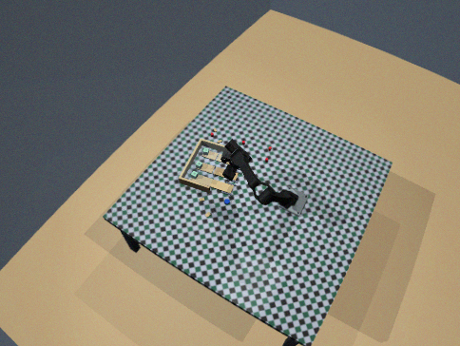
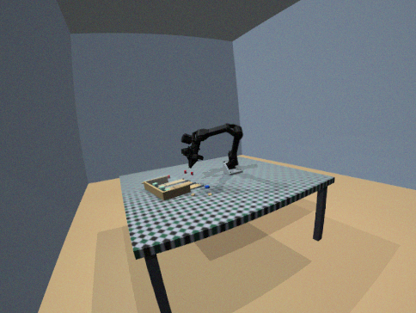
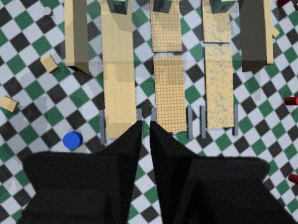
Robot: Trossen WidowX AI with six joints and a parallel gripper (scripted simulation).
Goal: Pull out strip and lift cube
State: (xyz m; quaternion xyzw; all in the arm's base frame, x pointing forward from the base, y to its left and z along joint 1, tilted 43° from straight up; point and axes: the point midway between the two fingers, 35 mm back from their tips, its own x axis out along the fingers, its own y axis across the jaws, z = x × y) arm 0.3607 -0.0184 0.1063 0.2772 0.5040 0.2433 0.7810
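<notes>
The blue disc is 120 mm to the left of my gripper tip, 120 mm below it and 60 mm behind it.
</notes>
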